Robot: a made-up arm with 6 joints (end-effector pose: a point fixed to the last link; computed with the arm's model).
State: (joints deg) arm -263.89 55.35 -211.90 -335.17 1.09 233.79
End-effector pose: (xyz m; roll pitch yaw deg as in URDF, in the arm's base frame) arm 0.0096 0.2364 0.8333 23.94 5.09 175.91
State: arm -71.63 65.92 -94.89 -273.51 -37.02 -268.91
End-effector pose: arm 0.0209 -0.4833 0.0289 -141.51 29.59 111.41
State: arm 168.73 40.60 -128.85 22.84 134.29 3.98
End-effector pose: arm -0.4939 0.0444 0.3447 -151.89 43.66 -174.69
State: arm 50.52 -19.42 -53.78 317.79 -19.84 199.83
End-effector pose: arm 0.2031 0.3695 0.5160 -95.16 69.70 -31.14
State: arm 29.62 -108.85 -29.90 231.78 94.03 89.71
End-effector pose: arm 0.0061 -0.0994 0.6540 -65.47 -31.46 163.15
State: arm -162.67 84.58 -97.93 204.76 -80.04 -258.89
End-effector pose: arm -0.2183 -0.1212 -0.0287 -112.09 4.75 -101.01
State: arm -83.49 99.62 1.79 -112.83 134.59 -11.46
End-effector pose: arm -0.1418 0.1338 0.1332 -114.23 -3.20 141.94
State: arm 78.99 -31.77 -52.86 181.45 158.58 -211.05
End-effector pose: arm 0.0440 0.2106 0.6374 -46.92 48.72 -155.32
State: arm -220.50 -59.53 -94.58 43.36 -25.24 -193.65
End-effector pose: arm 0.1558 -0.0223 0.8474 18.31 -1.32 165.10
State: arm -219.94 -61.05 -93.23 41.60 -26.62 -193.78
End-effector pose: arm 0.1621 -0.0282 0.8421 17.89 -2.39 163.56
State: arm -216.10 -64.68 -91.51 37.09 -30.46 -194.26
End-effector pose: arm 0.1884 -0.0420 0.8278 16.49 -6.92 161.93
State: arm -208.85 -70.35 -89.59 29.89 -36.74 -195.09
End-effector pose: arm 0.2367 -0.0550 0.8000 15.00 -15.54 160.70
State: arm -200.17 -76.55 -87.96 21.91 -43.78 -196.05
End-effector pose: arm 0.2926 -0.0534 0.7613 14.89 -26.19 159.98
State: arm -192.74 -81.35 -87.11 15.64 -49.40 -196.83
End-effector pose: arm 0.3357 -0.0380 0.7251 16.40 -35.20 159.46
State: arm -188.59 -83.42 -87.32 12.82 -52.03 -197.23
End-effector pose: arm 0.3568 -0.0231 0.7062 17.89 -39.82 159.51
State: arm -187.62 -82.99 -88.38 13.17 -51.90 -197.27
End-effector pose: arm 0.3606 -0.0167 0.7062 18.09 -40.29 160.67
